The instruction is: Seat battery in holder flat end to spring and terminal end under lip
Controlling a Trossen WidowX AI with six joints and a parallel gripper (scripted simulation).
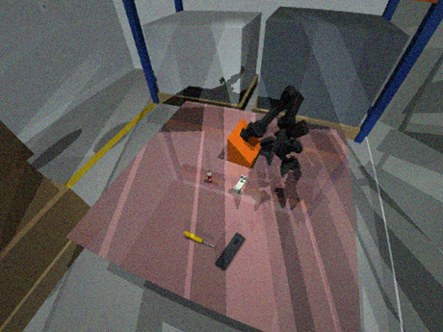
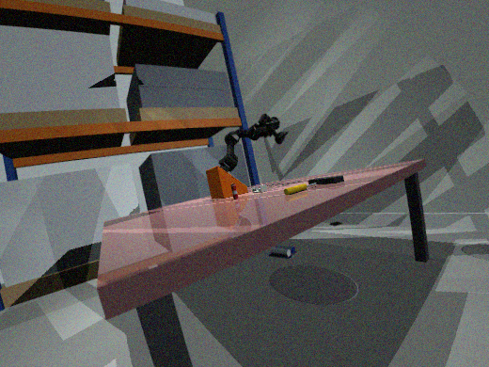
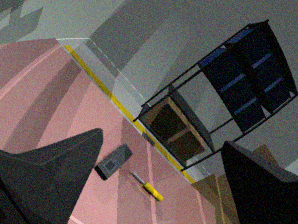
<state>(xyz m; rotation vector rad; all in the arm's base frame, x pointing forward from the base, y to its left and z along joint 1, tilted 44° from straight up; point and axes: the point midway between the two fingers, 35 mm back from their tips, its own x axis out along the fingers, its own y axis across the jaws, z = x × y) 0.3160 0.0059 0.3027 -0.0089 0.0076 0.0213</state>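
Right now the battery is 320 mm to the right of my gripper tip, 270 mm below it and 70 mm behind it. Also, from my gripper tip: yellow-handled screwdriver: 290 mm below, 250 mm ahead, 230 mm to the right; then black flat block: 290 mm below, 250 mm ahead, 90 mm to the right.
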